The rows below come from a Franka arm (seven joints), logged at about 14 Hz.
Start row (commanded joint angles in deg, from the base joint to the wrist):
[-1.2 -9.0 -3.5 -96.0 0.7 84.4 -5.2]
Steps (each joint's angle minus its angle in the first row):
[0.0 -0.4 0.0 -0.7 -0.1 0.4 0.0]
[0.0 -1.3 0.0 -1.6 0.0 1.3 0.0]
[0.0 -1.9 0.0 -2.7 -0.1 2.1 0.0]
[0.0 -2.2 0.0 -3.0 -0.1 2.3 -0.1]
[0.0 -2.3 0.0 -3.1 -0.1 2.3 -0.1]
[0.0 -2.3 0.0 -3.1 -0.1 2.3 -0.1]
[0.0 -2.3 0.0 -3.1 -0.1 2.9 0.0]
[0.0 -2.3 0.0 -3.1 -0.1 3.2 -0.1]
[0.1 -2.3 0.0 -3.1 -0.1 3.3 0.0]
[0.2 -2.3 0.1 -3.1 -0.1 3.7 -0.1]
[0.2 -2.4 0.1 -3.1 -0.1 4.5 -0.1]
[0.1 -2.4 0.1 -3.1 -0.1 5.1 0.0]
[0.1 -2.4 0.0 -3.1 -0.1 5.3 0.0]
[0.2 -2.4 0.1 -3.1 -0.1 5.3 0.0]
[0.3 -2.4 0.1 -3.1 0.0 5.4 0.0]
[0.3 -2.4 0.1 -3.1 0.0 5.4 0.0]
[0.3 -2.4 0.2 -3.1 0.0 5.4 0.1]
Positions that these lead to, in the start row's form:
[-1.2 -9.4 -3.5 -96.7 0.6 84.8 -5.2]
[-1.2 -10.3 -3.5 -97.6 0.7 85.7 -5.2]
[-1.2 -10.9 -3.5 -98.7 0.6 86.5 -5.2]
[-1.2 -11.2 -3.5 -99.0 0.6 86.7 -5.3]
[-1.2 -11.3 -3.5 -99.1 0.6 86.7 -5.3]
[-1.2 -11.3 -3.5 -99.1 0.6 86.7 -5.3]
[-1.2 -11.3 -3.5 -99.1 0.6 87.3 -5.2]
[-1.2 -11.3 -3.5 -99.1 0.6 87.6 -5.3]
[-1.1 -11.3 -3.5 -99.1 0.6 87.7 -5.2]
[-1.0 -11.3 -3.4 -99.1 0.6 88.1 -5.3]
[-1.0 -11.4 -3.4 -99.1 0.6 88.9 -5.3]
[-1.1 -11.4 -3.4 -99.1 0.6 89.5 -5.2]
[-1.1 -11.4 -3.5 -99.1 0.6 89.7 -5.2]
[-1.0 -11.4 -3.4 -99.1 0.6 89.7 -5.2]
[-0.9 -11.4 -3.4 -99.1 0.7 89.8 -5.2]
[-0.9 -11.4 -3.4 -99.1 0.7 89.8 -5.2]
[-0.9 -11.4 -3.3 -99.1 0.7 89.8 -5.1]

